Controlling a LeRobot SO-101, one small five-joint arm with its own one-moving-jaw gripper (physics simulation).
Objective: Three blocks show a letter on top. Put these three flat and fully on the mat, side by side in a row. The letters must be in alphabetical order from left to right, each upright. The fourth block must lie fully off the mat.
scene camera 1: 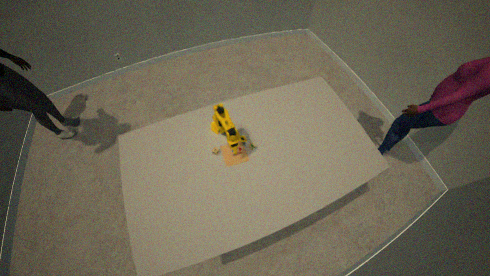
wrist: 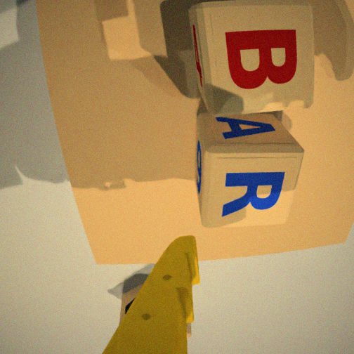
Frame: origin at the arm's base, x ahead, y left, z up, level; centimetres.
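Seen in the pictures: hand, its tool point: (scene camera 1: 232, 146); arm's base, origin of its link: (scene camera 1: 220, 129).
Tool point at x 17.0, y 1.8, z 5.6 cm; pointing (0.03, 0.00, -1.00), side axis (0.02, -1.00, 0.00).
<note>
Pixels of each thing's top centre, then the offset from my tool point to it. Level surfaces: height alone.
- orange mat, centre of its top: (scene camera 1: 234, 153) dz -5.2, dx +2.2, dy +0.6 cm
- block with a red B, centre of its top: (scene camera 1: 239, 149) dz -2.2, dx +2.2, dy +3.9 cm
- small block, centre of its top: (scene camera 1: 215, 149) dz -2.6, dx -2.8, dy -9.6 cm
- large pale table, height of its surface: dz -5.6 cm
The orange mat (scene camera 1: 236, 161) (wrist: 135, 225) lies under the arm's end. A block with a red B (scene camera 1: 240, 149) (wrist: 252, 57) is over the mat. A block with a blue R and a blue A on two faces (wrist: 245, 200) touches or nearly touches it; both letters look turned sideways in the wrist view. I cannot tell whether either block is tilted. A small block (scene camera 1: 215, 150) lies left of the mat, another (scene camera 1: 253, 146) right of it; their letters are unreadable. My gripper (scene camera 1: 236, 151) (wrist: 272, 242) is open and empty beside the R block, its moving jaw out of the wrist view.
In the wrist view a pale block with a black mark (wrist: 130, 301) is partly hidden behind the fixed jaw, off the mat. The large pale table (scene camera 1: 190, 215) surrounds the mat. Two people stand beyond the table's left and right sides. Shadows cross the mat.
</note>
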